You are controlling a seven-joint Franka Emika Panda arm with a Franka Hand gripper.
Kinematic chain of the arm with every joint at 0, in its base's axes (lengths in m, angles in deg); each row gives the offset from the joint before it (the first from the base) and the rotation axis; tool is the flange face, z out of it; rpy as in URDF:
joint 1: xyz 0 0 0.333 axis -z
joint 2: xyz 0 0 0 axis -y
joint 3: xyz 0 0 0.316 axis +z
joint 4: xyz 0.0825 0 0 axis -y
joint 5: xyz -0.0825 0 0.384 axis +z
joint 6: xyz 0 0 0 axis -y
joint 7: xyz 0.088 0 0 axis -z
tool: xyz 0 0 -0.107 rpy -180 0 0
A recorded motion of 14 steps. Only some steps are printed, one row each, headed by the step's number.
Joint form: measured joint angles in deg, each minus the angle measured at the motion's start. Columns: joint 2, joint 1, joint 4, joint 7, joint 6, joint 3, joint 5.
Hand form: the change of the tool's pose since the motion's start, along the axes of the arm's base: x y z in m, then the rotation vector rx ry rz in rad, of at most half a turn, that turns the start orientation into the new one. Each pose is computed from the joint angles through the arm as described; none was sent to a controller.
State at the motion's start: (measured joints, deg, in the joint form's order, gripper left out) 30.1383 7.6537 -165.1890 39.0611 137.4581 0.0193 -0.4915
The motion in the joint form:
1: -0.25 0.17 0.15 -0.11 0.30 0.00 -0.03
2: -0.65 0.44 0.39 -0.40 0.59 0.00 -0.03
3: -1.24 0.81 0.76 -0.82 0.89 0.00 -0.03
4: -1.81 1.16 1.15 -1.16 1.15 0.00 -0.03
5: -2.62 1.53 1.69 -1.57 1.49 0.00 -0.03
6: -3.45 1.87 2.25 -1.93 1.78 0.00 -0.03
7: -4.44 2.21 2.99 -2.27 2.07 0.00 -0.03
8: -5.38 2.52 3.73 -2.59 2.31 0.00 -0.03
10: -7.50 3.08 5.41 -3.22 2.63 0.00 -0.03
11: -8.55 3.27 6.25 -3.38 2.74 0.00 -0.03
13: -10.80 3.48 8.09 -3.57 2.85 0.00 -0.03
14: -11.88 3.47 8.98 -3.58 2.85 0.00 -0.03
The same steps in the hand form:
1: 0.0012 -0.0012 0.0001 -0.0009 -0.0034 -0.0006
2: 0.0028 -0.0030 0.0000 -0.0014 -0.0056 -0.0003
3: 0.0050 -0.0055 -0.0003 -0.0019 -0.0069 0.0006
4: 0.0073 -0.0080 -0.0004 -0.0024 -0.0082 0.0005
5: 0.0105 -0.0107 -0.0008 -0.0029 -0.0093 0.0012
6: 0.0138 -0.0133 -0.0012 -0.0032 -0.0095 0.0016
7: 0.0180 -0.0162 -0.0015 -0.0036 -0.0102 0.0016
8: 0.0221 -0.0189 -0.0015 -0.0040 -0.0108 0.0018
10: 0.0313 -0.0242 -0.0023 -0.0041 -0.0085 0.0031
11: 0.0359 -0.0263 -0.0029 -0.0039 -0.0068 0.0026
13: 0.0461 -0.0297 -0.0043 -0.0030 -0.0016 0.0022
14: 0.0510 -0.0306 -0.0053 -0.0023 0.0016 0.0026

